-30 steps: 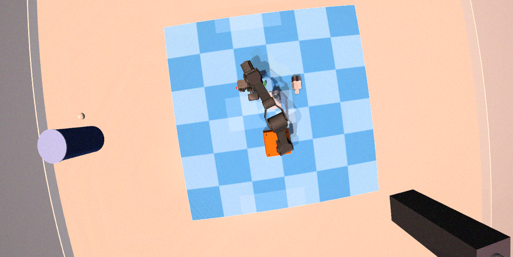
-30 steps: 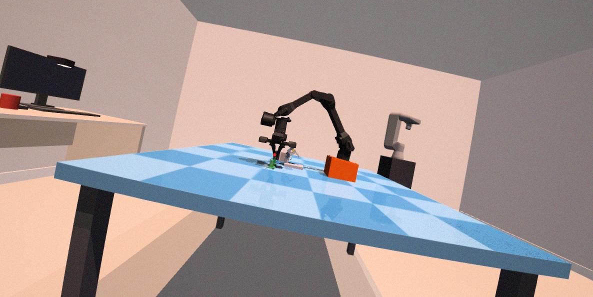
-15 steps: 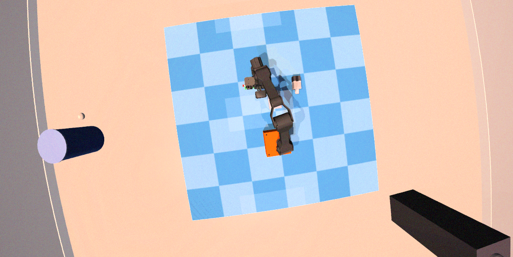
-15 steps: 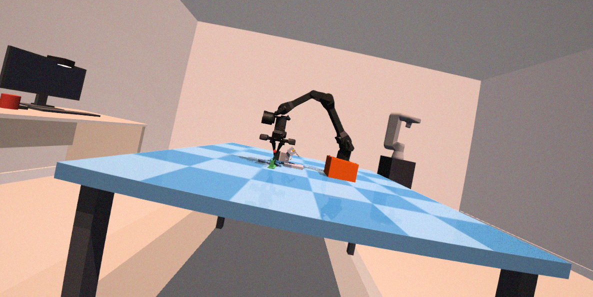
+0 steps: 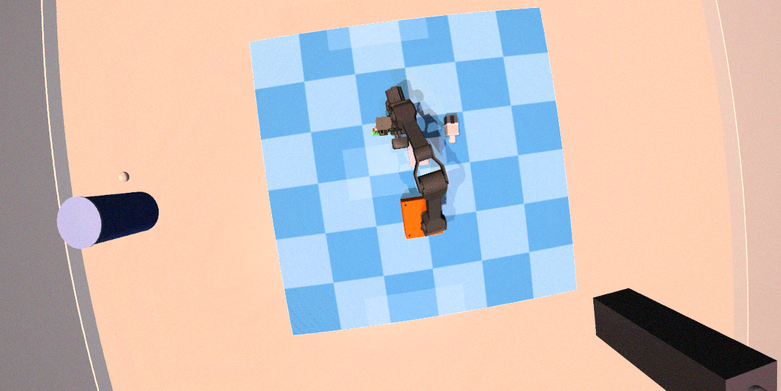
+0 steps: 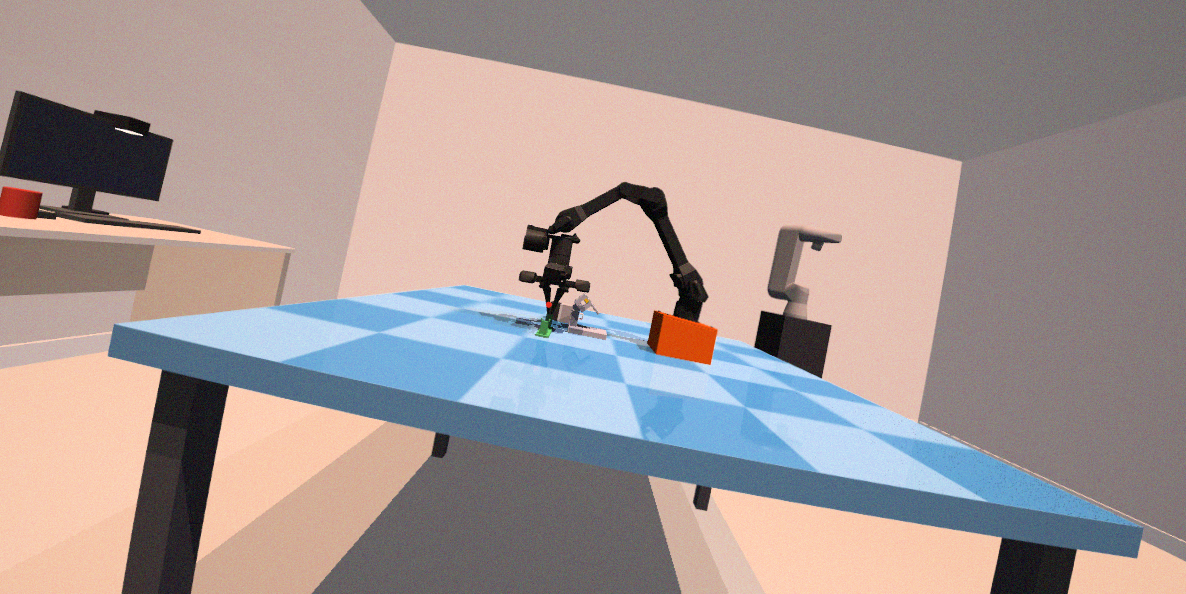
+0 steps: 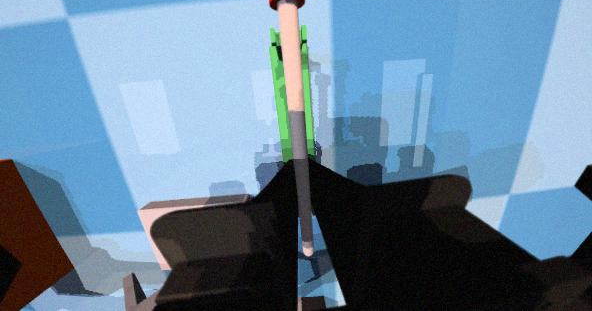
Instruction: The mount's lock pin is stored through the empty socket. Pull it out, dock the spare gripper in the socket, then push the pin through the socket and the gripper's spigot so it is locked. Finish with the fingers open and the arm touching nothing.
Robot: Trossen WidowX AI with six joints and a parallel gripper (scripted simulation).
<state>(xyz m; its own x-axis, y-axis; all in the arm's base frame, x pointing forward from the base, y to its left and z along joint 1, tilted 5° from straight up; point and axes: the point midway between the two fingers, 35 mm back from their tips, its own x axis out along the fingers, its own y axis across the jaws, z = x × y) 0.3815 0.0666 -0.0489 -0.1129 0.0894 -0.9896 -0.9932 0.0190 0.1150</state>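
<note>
Now: the green cradle 20 mm to the left of my gripper tip and 20 mm below it. The rest, counted from my gripper tip: spare gripper: 230 mm to the right, 40 mm behind, 20 mm below.
</note>
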